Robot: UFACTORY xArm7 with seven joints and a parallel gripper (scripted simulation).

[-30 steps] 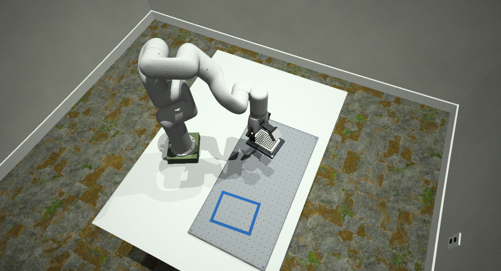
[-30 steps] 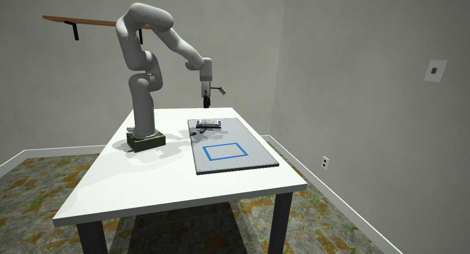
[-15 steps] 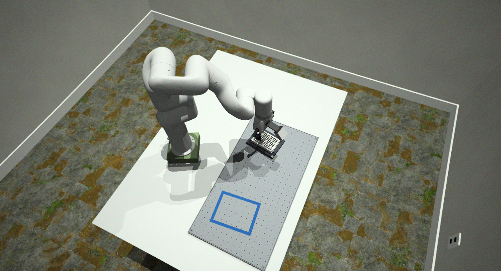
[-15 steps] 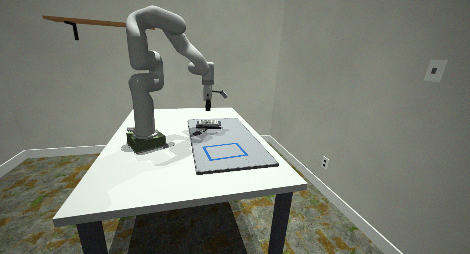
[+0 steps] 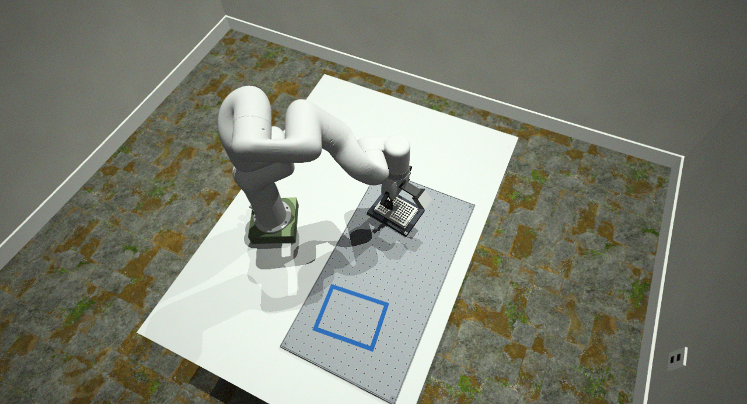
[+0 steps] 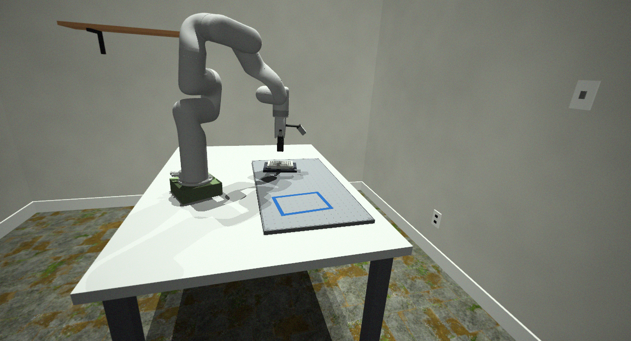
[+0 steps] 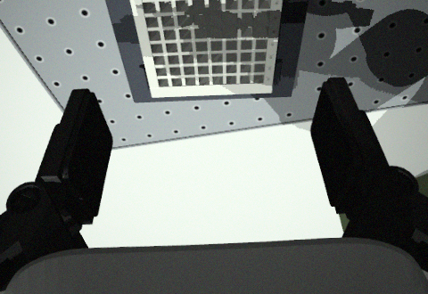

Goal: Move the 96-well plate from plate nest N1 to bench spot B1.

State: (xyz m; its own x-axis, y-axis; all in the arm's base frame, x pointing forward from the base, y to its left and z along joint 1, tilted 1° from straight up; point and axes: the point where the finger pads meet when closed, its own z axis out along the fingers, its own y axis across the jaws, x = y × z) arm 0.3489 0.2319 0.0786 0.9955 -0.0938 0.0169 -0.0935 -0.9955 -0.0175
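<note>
My gripper is now 9 cm above the white 96-well plate. The rest, counted from my hand: dark plate nest (11 cm below).
</note>
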